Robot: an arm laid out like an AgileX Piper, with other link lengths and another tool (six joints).
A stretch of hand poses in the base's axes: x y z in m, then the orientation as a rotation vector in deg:
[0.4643 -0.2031 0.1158 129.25 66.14 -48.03]
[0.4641 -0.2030 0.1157 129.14 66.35 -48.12]
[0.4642 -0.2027 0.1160 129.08 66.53 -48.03]
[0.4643 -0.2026 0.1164 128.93 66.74 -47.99]
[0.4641 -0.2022 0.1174 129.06 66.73 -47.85]
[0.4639 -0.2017 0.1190 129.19 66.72 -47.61]
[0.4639 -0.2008 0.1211 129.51 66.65 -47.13]
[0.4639 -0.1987 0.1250 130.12 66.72 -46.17]
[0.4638 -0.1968 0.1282 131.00 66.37 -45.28]
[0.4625 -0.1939 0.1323 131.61 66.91 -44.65]
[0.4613 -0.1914 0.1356 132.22 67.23 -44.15]
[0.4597 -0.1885 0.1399 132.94 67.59 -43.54]
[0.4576 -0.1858 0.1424 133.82 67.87 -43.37]
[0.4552 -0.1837 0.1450 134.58 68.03 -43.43]
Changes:
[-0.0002 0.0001 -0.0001 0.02 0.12 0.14]
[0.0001 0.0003 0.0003 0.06 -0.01 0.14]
[0.0001 0.0001 0.0004 0.00 0.03 0.19]
[-0.0002 0.0004 0.0010 0.11 -0.09 -0.04]
[-0.0002 0.0005 0.0016 0.12 -0.16 -0.01]
[0.0000 0.0009 0.0021 0.25 -0.34 -0.08]
[0.0000 0.0021 0.0039 0.59 -0.60 -0.05]
[-0.0001 0.0019 0.0032 0.58 -0.66 -0.41]
[-0.0013 0.0029 0.0041 0.81 -0.21 0.10]
[-0.0012 0.0025 0.0033 0.69 -0.19 -0.04]
[-0.0016 0.0029 0.0043 0.80 -0.23 -0.05]
[-0.0021 0.0027 0.0025 0.84 0.07 -0.27]
[-0.0024 0.0021 0.0026 0.66 0.19 -0.32]

